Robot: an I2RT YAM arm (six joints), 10 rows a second.
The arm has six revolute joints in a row. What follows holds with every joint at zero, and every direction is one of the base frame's.
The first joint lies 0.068 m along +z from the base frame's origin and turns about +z.
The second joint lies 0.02 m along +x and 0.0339 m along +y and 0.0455 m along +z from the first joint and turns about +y.
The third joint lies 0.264 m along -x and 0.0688 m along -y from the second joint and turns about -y.
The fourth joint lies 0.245 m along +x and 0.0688 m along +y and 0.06 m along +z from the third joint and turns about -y.
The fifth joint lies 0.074 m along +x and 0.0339 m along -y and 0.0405 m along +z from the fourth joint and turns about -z.
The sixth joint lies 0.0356 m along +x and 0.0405 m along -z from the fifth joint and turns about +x.
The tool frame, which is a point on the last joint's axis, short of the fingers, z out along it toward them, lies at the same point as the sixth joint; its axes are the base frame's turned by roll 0, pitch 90 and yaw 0 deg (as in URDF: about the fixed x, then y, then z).
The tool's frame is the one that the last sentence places.
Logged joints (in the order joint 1, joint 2, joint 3, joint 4, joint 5, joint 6), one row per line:
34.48, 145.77, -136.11, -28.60, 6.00, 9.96
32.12, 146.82, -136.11, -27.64, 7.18, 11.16
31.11, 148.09, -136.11, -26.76, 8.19, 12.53
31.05, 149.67, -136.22, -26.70, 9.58, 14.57
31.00, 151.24, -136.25, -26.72, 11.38, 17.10
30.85, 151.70, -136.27, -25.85, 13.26, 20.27
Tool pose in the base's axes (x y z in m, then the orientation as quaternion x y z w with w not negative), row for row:
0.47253, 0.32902, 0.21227, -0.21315, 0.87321, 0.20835, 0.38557
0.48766, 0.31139, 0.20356, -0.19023, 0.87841, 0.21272, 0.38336
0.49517, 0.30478, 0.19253, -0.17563, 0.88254, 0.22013, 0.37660
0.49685, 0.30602, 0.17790, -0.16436, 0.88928, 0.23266, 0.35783
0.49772, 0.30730, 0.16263, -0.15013, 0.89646, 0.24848, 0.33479
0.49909, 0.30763, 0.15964, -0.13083, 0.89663, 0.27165, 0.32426
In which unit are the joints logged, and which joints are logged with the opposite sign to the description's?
The joints are logged in degrees. Opposite sign: joint 3, joint 5.
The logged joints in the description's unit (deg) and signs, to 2 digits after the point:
34.48, 145.77, 136.11, -28.60, -6.00, 9.96
32.12, 146.82, 136.11, -27.64, -7.18, 11.16
31.11, 148.09, 136.11, -26.76, -8.19, 12.53
31.05, 149.67, 136.22, -26.70, -9.58, 14.57
31.00, 151.24, 136.25, -26.72, -11.38, 17.10
30.85, 151.70, 136.27, -25.85, -13.26, 20.27

